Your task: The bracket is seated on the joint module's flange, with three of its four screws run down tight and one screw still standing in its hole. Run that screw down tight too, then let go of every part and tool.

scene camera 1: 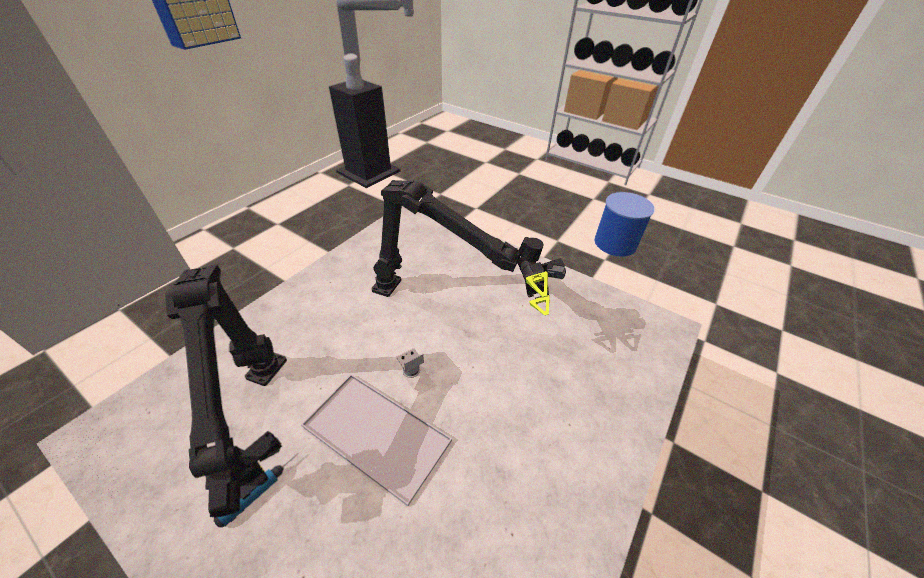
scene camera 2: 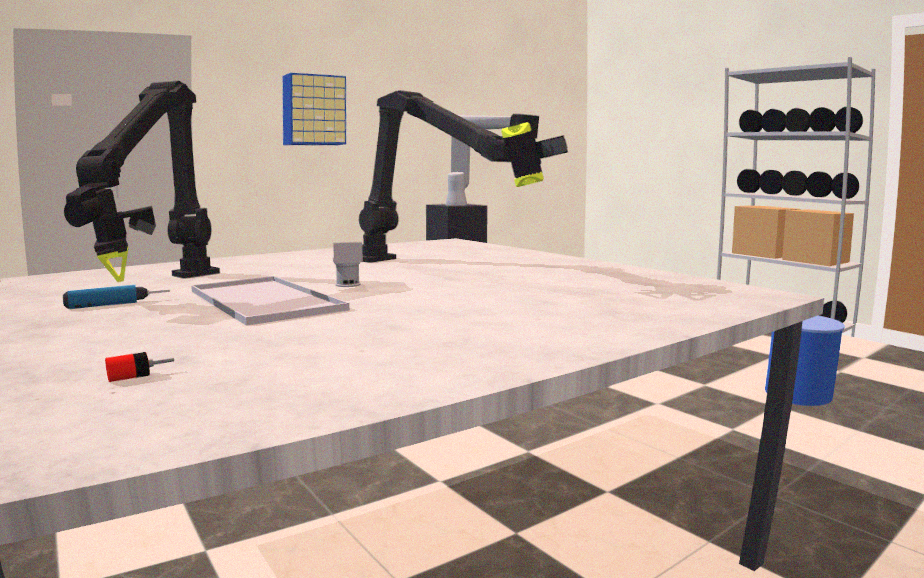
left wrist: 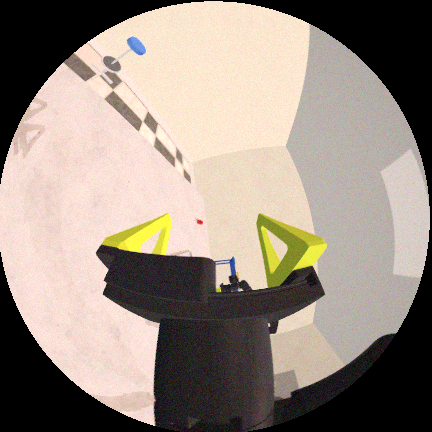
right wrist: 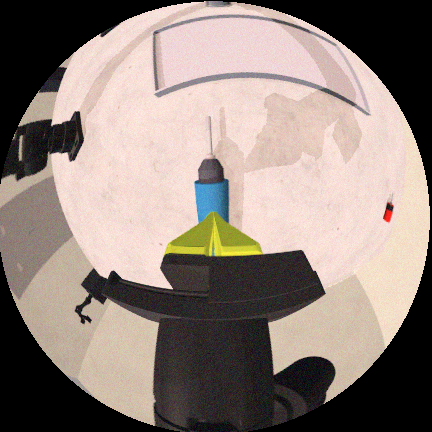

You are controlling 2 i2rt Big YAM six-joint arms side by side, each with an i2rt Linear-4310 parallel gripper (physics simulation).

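Frame: origin at the left arm's base, x back, y right, z up, level; millimetres.
Where they show: left gripper, fingertip midpoint: (scene camera 1: 545, 306) (scene camera 2: 521, 155) (left wrist: 213, 217); right gripper, fingertip midpoint: (scene camera 1: 260, 480) (scene camera 2: 120, 281) (right wrist: 213, 216); left arm's base at its link origin: (scene camera 1: 386, 285) (scene camera 2: 374, 259); right arm's base at its link origin: (scene camera 1: 266, 369) (scene camera 2: 196, 274) (right wrist: 74, 135).
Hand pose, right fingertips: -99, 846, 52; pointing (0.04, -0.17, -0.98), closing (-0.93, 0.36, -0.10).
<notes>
Each offset is from my right fingertips to the top centre of the thing, as dx, dy, dz.
The bracket (scene camera 1: 408, 355) (scene camera 2: 347, 252) sits on the upright joint module {-197, -502, +12} (scene camera 1: 410, 371) (scene camera 2: 347, 274); the screws are too small to tell apart. A blue screwdriver {+6, +8, -11} (scene camera 1: 252, 492) (scene camera 2: 102, 296) (right wrist: 212, 195) lies on the table, its bit toward the tray side. My right gripper (scene camera 2: 120, 278) (right wrist: 213, 216) is shut with its fingertips together, above the blue handle and holding nothing; its fingers are mostly hidden in scene camera 1. My left gripper (scene camera 1: 540, 294) (scene camera 2: 522, 154) (left wrist: 213, 217) is open and empty, raised high, well away from the bracket.
A shallow tray {-205, -252, -36} (scene camera 1: 327, 401) (scene camera 2: 296, 314) (right wrist: 250, 75) lies between the blue screwdriver and the module. A red-handled driver {-551, +155, -17} (scene camera 2: 126, 366) (left wrist: 199, 221) (right wrist: 388, 212) lies near the table's front edge in scene camera 2.
</notes>
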